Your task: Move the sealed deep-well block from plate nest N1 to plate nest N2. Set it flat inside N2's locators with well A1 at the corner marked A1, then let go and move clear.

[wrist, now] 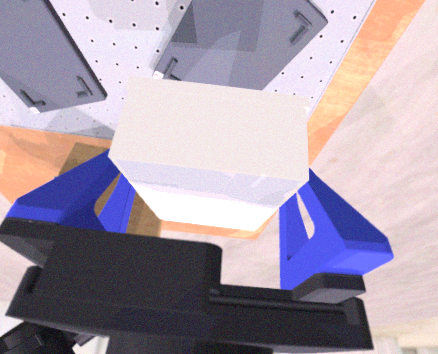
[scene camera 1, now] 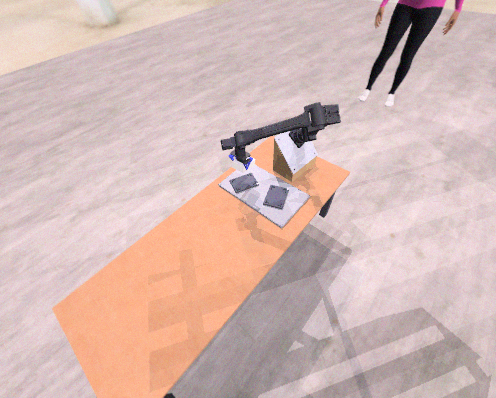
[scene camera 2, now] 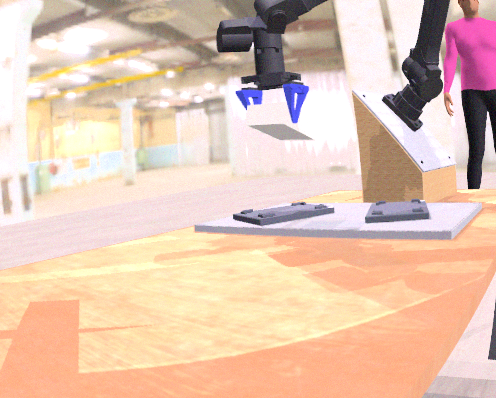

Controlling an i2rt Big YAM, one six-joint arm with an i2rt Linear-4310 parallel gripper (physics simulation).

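Places are measured from the arm's base along level axes (x ahead, y left, z up), in millimetres.
Pixels of known places: gripper, fingertip midpoint: (wrist: 213, 144) (scene camera 1: 241, 166) (scene camera 2: 275, 124); arm's base, link origin: (scene camera 1: 296, 137) (scene camera 2: 401, 113).
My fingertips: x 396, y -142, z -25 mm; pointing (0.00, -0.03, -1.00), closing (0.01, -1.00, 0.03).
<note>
For each thing: its top centre in the pictures, then the offset to it from my fingertips. Level surfaces: height alone.
- sealed deep-well block, top centre: (wrist: 207, 230) (scene camera 2: 280, 103) (scene camera 1: 243, 158) dy -1, dx -27, dz +42 mm
- dark grey nest, top centre: (wrist: 232, 53) (scene camera 2: 283, 207) (scene camera 1: 243, 181) dy -13, dx -22, dz -160 mm
- second nest, top centre: (wrist: 21, 54) (scene camera 2: 398, 204) (scene camera 1: 276, 195) dy +226, dx -47, dz -160 mm
- perforated light grey base plate, top centre: (wrist: 115, 54) (scene camera 2: 350, 213) (scene camera 1: 262, 189) dy +122, dx -47, dz -177 mm
- orange table, surface height: dz -190 mm
The sealed deep-well block (scene camera 1: 237, 163) (scene camera 2: 270, 114) (wrist: 210, 130) is a plain white box. My gripper (scene camera 1: 240, 161) (scene camera 2: 270, 113) (wrist: 213, 144) is shut on it, one blue finger at each end. The block hangs well above the base plate, roughly level. One dark grey nest (scene camera 1: 244, 183) (scene camera 2: 282, 215) (wrist: 225, 50) lies nearest below it, and a second nest (scene camera 1: 276, 197) (scene camera 2: 397, 212) (wrist: 40, 55) lies beside it. Both show small corner locators. In the wrist view each has a small white corner mark. I cannot read which nest is N1 or N2. The block hides part of the nearer nest.
The perforated light grey base plate (scene camera 1: 297, 202) (scene camera 2: 345, 220) (wrist: 120, 30) lies on the orange table (scene camera 1: 175, 250) (scene camera 2: 200, 300). A wooden wedge stand (scene camera 1: 282, 167) (scene camera 2: 390, 170) with a slanted white board carries the arm's base behind the plate. A person (scene camera 1: 407, 40) (scene camera 2: 472, 55) stands beyond the table.
</note>
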